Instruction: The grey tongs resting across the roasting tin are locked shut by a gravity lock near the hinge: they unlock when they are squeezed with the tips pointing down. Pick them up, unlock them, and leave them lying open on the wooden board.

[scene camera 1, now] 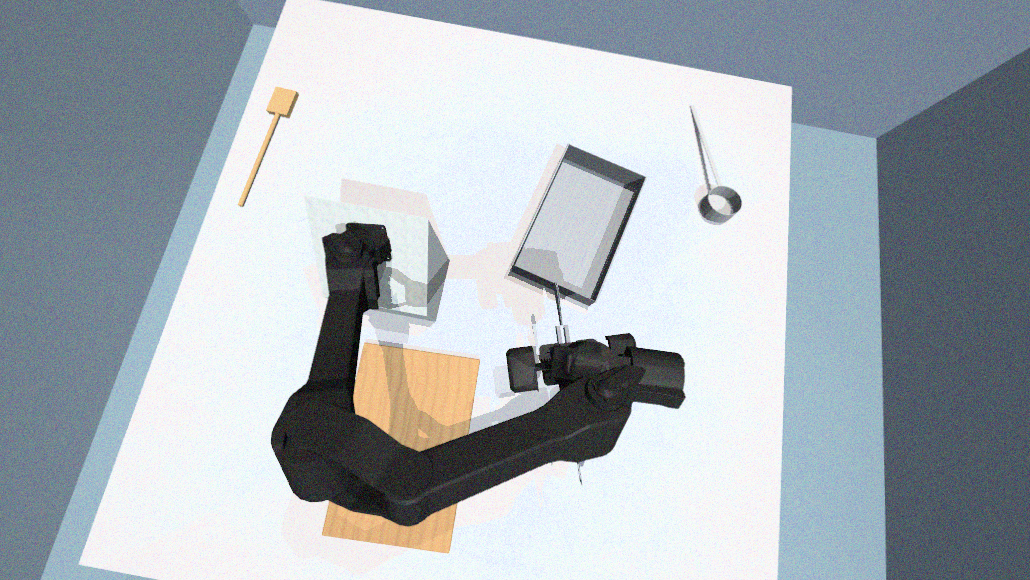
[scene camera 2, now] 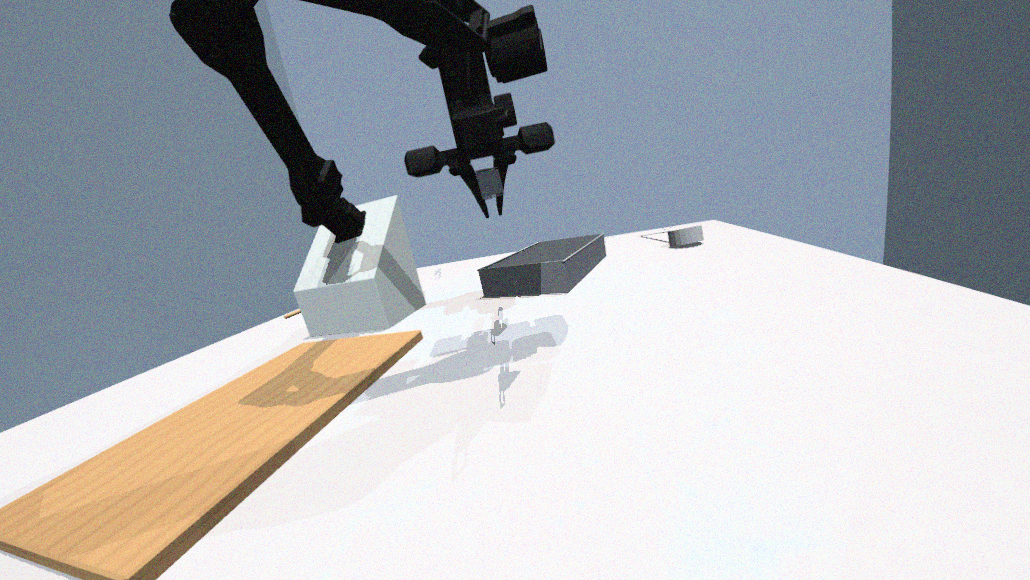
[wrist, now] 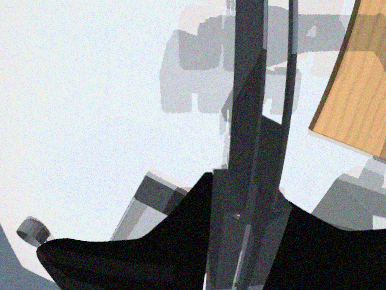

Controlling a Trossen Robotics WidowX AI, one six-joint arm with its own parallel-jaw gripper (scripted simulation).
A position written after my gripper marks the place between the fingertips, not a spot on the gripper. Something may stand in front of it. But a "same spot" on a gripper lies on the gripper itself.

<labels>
my gripper: scene camera 1; scene camera 2; wrist 224, 179
same spot on my gripper: (scene camera 1: 546, 351) = (scene camera 2: 459, 174)
same spot on roasting tin: (wrist: 153, 201) = (scene camera 1: 582, 297)
</labels>
